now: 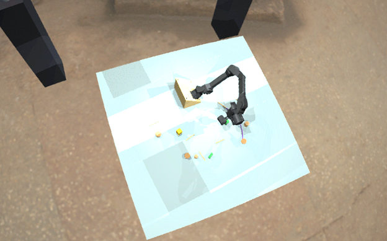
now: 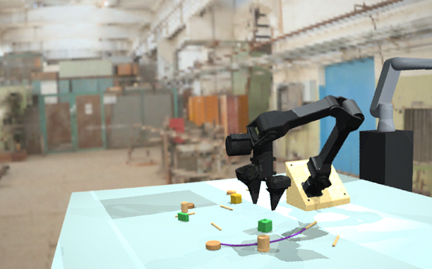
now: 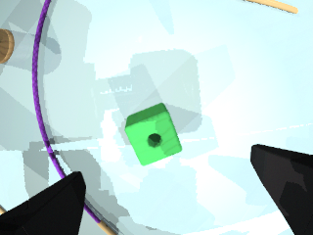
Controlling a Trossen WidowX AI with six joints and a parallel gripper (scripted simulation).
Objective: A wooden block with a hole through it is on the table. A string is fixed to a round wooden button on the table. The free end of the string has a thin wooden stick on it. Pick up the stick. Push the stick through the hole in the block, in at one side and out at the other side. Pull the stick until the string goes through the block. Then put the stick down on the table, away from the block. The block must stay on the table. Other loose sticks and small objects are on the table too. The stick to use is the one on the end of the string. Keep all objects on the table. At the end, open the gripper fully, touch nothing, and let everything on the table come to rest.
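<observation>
Right now the green cube is 60 mm below my gripper tip. Also, from my gripper tip: thin wooden stick: 130 mm behind, 70 mm below, 50 mm to the left; round wooden button: 180 mm ahead, 70 mm to the left, 60 mm below; yellow cube: 350 mm to the right, 50 mm below, 50 mm behind.
</observation>
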